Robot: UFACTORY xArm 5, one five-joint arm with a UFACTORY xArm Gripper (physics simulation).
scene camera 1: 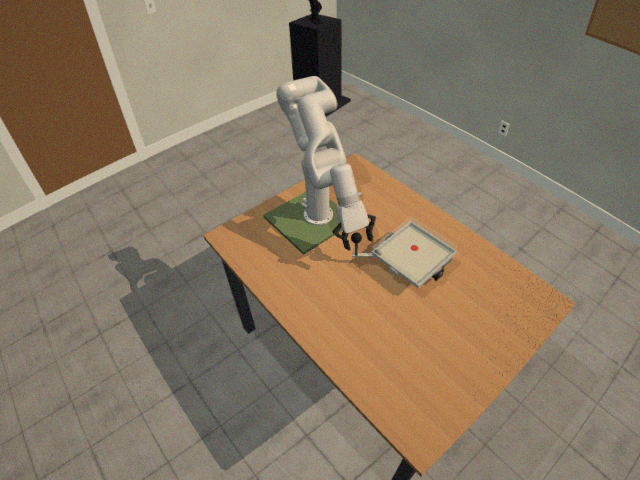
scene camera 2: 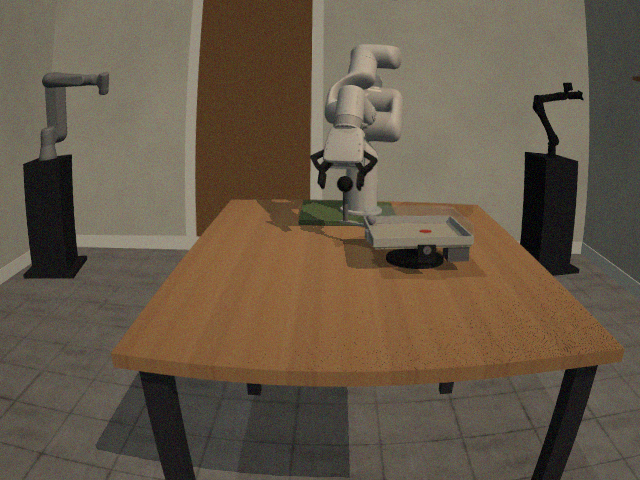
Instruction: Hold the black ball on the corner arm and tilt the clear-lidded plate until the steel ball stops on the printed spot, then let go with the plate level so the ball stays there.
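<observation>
The black ball (scene camera 1: 356,237) (scene camera 2: 344,183) stands on a thin upright post at the end of the corner arm (scene camera 1: 366,254). My gripper (scene camera 1: 358,242) (scene camera 2: 341,186) is open, with its fingers spread on either side of the black ball and holding nothing. The clear-lidded plate (scene camera 1: 408,266) (scene camera 2: 418,241) sits on its pivot; a slight tilt is hard to judge. The red printed spot (scene camera 1: 414,248) (scene camera 2: 425,231) is near the plate's middle. A small grey round shape, apparently the steel ball (scene camera 2: 372,219), is at the plate's corner by the arm, away from the spot.
The plate's round black base (scene camera 2: 403,257) stands on the wooden table (scene camera 1: 330,304) (scene camera 2: 289,310). A grey block (scene camera 2: 458,253) hangs under the plate. My arm's base stands on a green mat (scene camera 1: 302,237) (scene camera 2: 315,214) behind the black ball. Two other arms stand on black pedestals beyond the table.
</observation>
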